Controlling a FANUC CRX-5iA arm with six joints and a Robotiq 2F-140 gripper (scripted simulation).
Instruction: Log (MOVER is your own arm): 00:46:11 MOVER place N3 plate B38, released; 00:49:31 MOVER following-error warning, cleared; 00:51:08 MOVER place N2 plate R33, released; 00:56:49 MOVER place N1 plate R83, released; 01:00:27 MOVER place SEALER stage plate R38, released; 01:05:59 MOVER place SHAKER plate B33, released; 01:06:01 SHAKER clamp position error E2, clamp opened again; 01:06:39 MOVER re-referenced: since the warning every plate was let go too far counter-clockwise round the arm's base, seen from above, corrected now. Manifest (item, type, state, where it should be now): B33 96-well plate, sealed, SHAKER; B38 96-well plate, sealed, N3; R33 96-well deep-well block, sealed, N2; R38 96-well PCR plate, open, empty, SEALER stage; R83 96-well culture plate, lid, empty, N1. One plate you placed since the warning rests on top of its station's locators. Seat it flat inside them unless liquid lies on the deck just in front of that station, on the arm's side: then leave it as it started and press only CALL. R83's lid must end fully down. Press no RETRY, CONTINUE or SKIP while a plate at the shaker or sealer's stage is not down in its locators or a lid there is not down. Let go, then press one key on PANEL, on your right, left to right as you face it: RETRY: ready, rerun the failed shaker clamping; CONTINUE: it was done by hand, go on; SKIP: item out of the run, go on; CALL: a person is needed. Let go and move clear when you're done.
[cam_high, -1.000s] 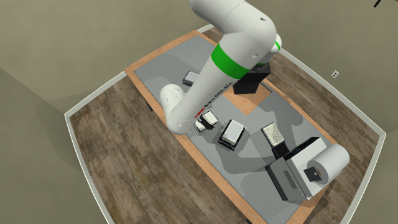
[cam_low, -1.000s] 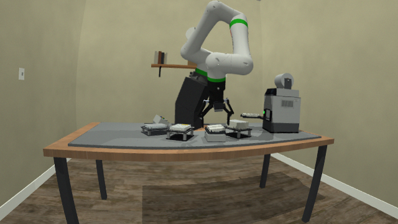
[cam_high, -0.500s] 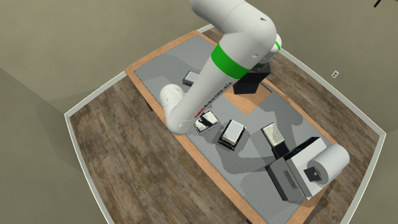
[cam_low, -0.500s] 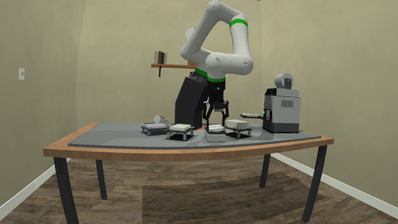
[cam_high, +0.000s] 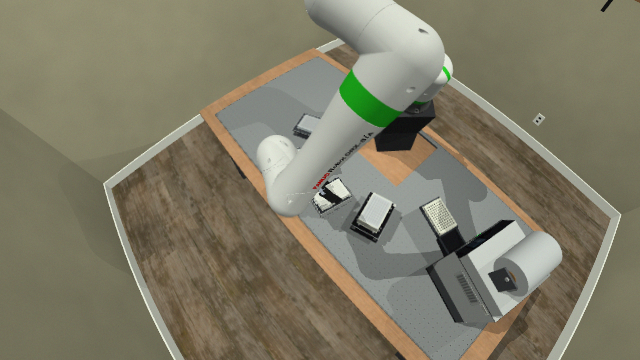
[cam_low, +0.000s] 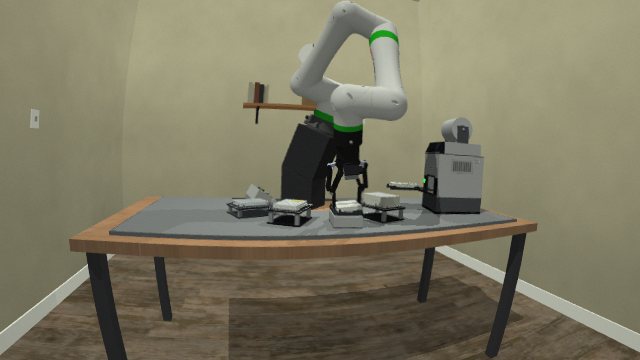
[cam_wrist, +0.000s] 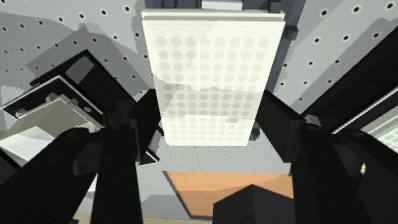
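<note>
Now: hand 5 cm above the grey shaker, 3 cm short of it and 1 cm to the right of it. Round my hand: white retry button (37 cm behind, 19 cm to the right, 2 cm below); flat plate (29 cm to the right, 23 cm behind, 4 cm below); PCR plate (40 cm to the left, 16 cm behind, 3 cm above).
</note>
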